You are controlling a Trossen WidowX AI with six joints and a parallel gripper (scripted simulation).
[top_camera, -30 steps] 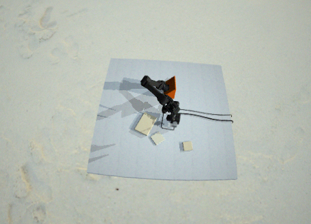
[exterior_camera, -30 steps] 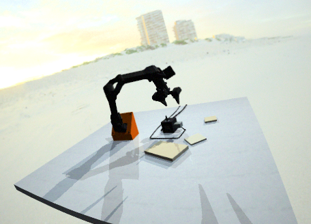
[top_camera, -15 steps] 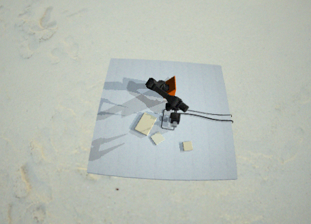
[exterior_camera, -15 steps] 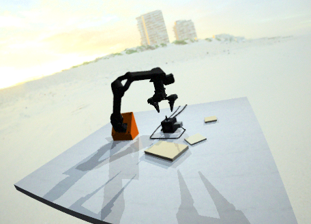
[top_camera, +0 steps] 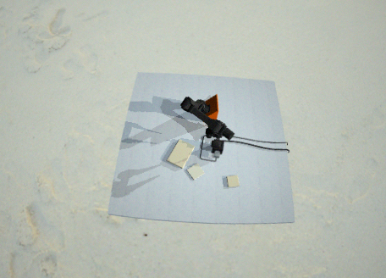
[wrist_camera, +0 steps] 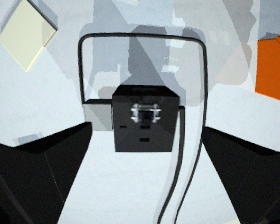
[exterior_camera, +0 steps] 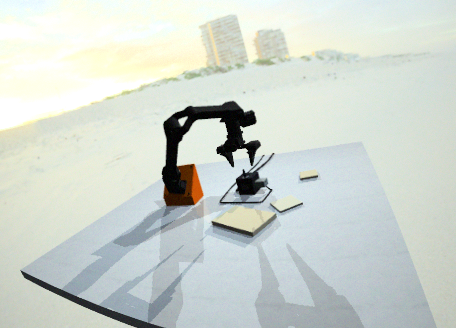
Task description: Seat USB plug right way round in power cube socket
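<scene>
Now: gripper tip 3 cm above the USB plug. From my gripper tip the other things lie so: silver socket (1 cm to the left, 6 cm below).
</scene>
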